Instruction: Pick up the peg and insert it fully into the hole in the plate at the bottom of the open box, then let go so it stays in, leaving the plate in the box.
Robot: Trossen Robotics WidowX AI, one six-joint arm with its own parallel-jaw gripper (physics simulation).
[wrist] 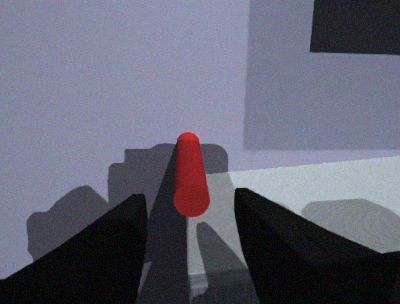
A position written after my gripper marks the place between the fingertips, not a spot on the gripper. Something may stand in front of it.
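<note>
You've got my gripper (190, 202) in the picture here, along with a red peg (191, 198).
</note>
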